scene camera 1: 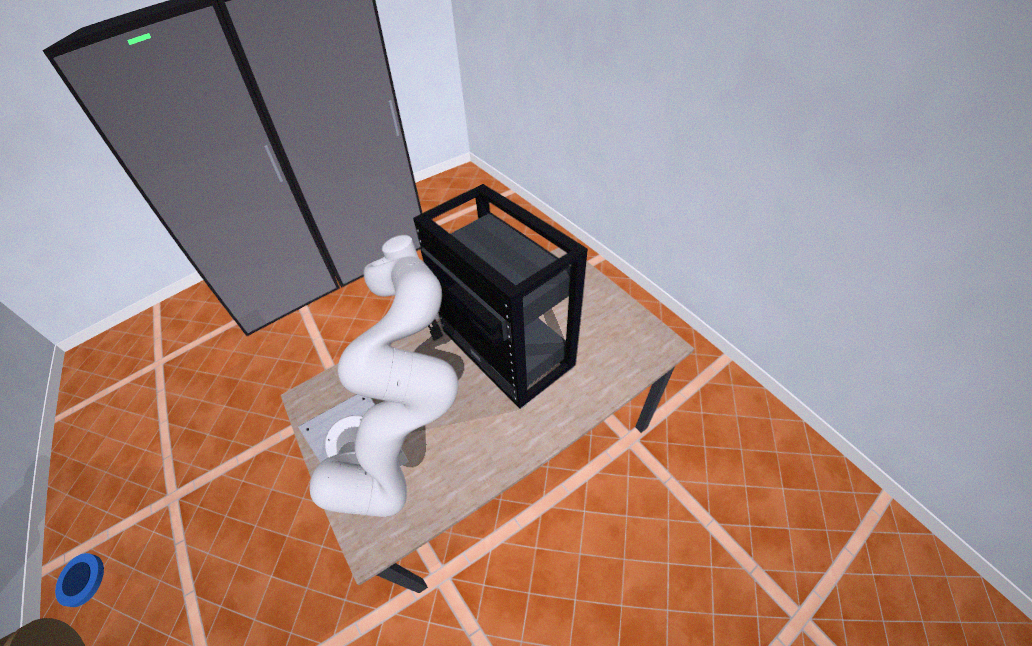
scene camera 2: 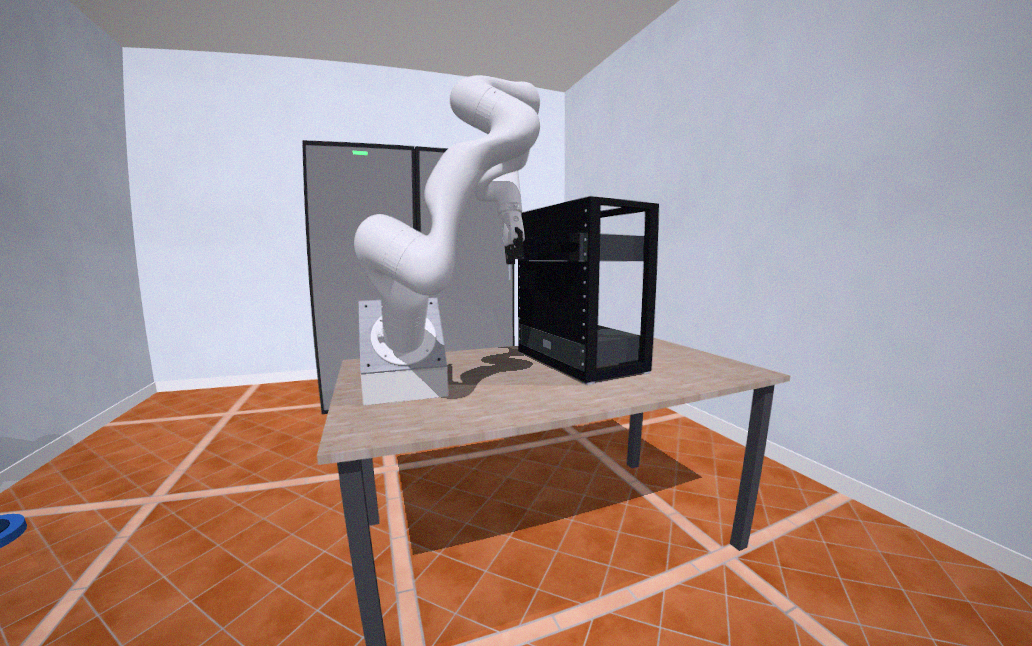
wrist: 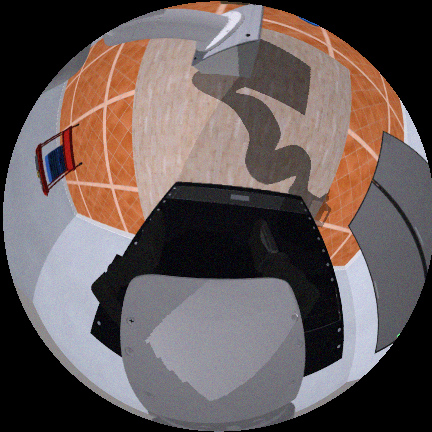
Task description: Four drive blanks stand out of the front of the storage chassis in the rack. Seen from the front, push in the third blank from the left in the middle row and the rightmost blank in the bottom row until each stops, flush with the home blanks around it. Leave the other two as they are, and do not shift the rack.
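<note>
The black rack (scene camera 1: 579, 319) (scene camera 2: 650, 289) (wrist: 334, 300) stands upright on the table. The storage chassis (scene camera 1: 510, 251) (scene camera 2: 623, 247) is in its upper part. The front is very dark, and I cannot make out the single drive blanks or how far each stands out. My gripper (scene camera 2: 515, 255) (wrist: 208, 225) is open and empty. In the scene camera 2 view it points down close to the rack's front, near chassis height; contact cannot be told. In the wrist view its dark fingers stand far apart over the rack's front, and the wrist cover hides the upper middle. The arm hides it in the scene camera 1 view.
A lower unit with a pale label (scene camera 2: 546, 344) (wrist: 240, 197) sits at the rack's bottom. The arm's base (scene camera 2: 403, 384) stands on the table (scene camera 1: 487, 472) (scene camera 2: 533, 411) (wrist: 170, 125) before the rack. A tall grey cabinet (scene camera 1: 190, 152) (scene camera 2: 342, 266) (wrist: 395, 250) stands beyond.
</note>
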